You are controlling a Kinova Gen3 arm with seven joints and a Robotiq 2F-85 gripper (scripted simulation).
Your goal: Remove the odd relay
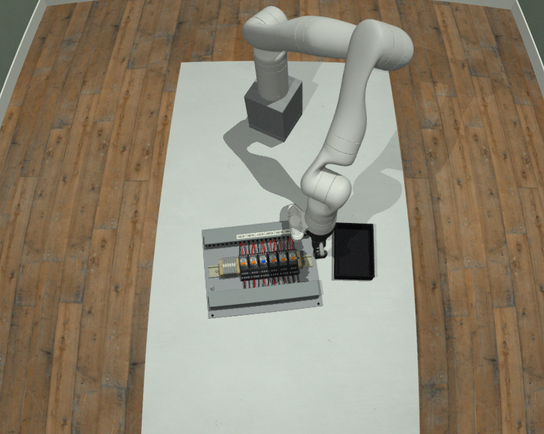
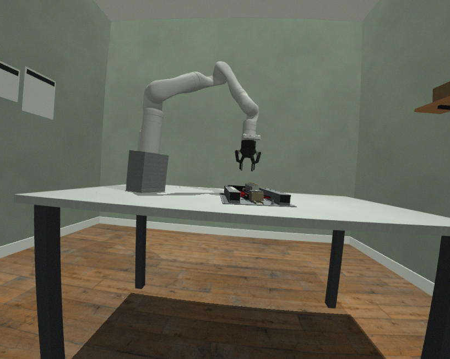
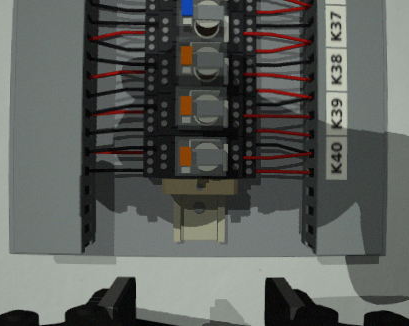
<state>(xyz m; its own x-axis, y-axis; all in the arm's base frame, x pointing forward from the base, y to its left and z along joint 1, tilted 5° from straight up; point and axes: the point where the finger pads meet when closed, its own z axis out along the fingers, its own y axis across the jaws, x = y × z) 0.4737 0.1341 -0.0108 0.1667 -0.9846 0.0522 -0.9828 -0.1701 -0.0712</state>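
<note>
Right now my hand is 140 mm to the left of the blue-button relay, 90 mm above it and 20 mm short of it. Round my hand: black parts tray (130 mm below, 120 mm to the left, 30 mm behind); grey relay panel (150 mm to the right, 120 mm below, 20 mm ahead).
</note>
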